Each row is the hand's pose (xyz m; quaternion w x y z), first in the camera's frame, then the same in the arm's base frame.
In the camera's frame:
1: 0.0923 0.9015 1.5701 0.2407 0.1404 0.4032 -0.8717
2: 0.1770 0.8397 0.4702 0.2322 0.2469 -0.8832 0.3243
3: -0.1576 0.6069 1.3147 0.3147 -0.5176 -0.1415 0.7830
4: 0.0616 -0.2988 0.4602 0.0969 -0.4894 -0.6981 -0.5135
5: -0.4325 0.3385 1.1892 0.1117 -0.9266 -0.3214 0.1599
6: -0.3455 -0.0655 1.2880 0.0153 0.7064 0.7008 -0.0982
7: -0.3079 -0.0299 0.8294 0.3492 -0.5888 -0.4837 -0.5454
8: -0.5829 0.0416 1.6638 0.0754 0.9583 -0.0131 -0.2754
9: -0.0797 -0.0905 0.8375 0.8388 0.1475 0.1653 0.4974
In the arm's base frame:
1: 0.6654 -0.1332 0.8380 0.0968 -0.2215 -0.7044 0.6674
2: 0.7112 0.6535 0.0635 0.2739 0.1388 -0.9378 -0.1620
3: 0.3023 -0.0180 0.5746 0.6878 -0.2704 -0.2898 0.6082
4: 0.0407 0.0720 -0.6590 0.2415 -0.6080 -0.2726 -0.7054
5: -0.0697 0.0194 0.4211 0.5519 -0.8217 -0.1163 0.0822
6: -0.1972 -0.3069 0.1807 0.3772 -0.7776 -0.4880 -0.1221
7: -0.1454 0.0541 -0.1021 0.4719 -0.5440 -0.0212 -0.6935
8: -0.3501 -0.4614 0.5830 0.3921 -0.8350 0.1154 0.3684
9: 0.0217 -0.0588 -0.2252 0.7710 0.5675 -0.0035 0.2890

